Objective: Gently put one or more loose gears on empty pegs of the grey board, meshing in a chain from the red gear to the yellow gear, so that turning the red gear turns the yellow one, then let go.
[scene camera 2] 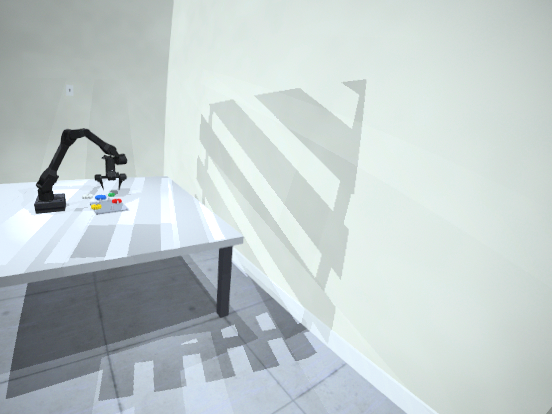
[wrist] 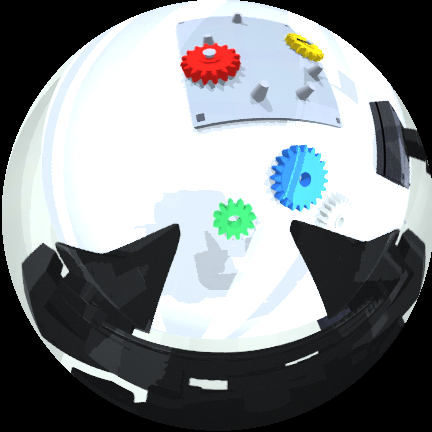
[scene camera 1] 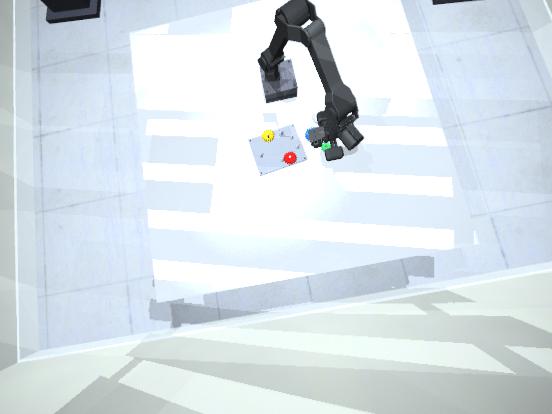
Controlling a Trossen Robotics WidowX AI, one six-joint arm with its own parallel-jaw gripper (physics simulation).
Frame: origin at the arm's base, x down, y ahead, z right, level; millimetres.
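Seen in the pictures: gripper, fingertip midpoint: [scene camera 2: 111, 190] [wrist: 236, 227] [scene camera 1: 325, 144]; arm's base, link origin: [scene camera 2: 46, 199] [scene camera 1: 272, 74].
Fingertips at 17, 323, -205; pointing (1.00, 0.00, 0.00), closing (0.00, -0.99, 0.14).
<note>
Pixels of each thing's top centre, then the offset from my fingertips to it, as dx, dy, dz. Level surfaces: height alone.
- grey board, top centre: [scene camera 1: 276, 145] [scene camera 2: 107, 201] +8, -14, +202
- red gear, top centre: [wrist: 209, 54] [scene camera 1: 289, 157] [scene camera 2: 116, 199] +14, +37, +147
- yellow gear, top centre: [scene camera 1: 267, 134] [scene camera 2: 96, 204] +13, -70, +237
- loose green gear, top centre: [wrist: 234, 221] [scene camera 1: 326, 146] [scene camera 2: 111, 193] +22, -1, -6
- blue gear, top centre: [wrist: 304, 179] [scene camera 2: 100, 196] +22, -62, +44
- white gear, top centre: [wrist: 340, 221] [scene camera 2: 87, 194] +22, -142, +7
- table, surface height: dx +39
The grey board [scene camera 1: 272, 162] [scene camera 2: 111, 210] [wrist: 225, 107] lies on the table and bears the red gear [scene camera 1: 290, 158] [scene camera 2: 116, 201] [wrist: 210, 65] and the yellow gear [scene camera 1: 268, 135] [scene camera 2: 96, 207] [wrist: 299, 46] on pegs, apart from each other, with several empty pegs. The loose green gear [scene camera 1: 326, 146] [scene camera 2: 111, 195] [wrist: 245, 220], blue gear [scene camera 1: 308, 134] [scene camera 2: 100, 197] [wrist: 290, 175] and white gear [scene camera 2: 87, 197] [wrist: 329, 212] lie flat on the table beside the board. My gripper [scene camera 2: 111, 189] [wrist: 236, 227] is wide open and empty, pointing down above the table, with the green gear showing between its fingertips in the wrist view.
The arm's base [scene camera 1: 279, 82] [scene camera 2: 50, 204] [wrist: 392, 145] stands on the table [scene camera 1: 200, 240] [scene camera 2: 125, 245], behind the board in scene view 1. The blue and white gears lie close together, to the right of the green gear in the wrist view. Bands of light and shadow cross the table.
</note>
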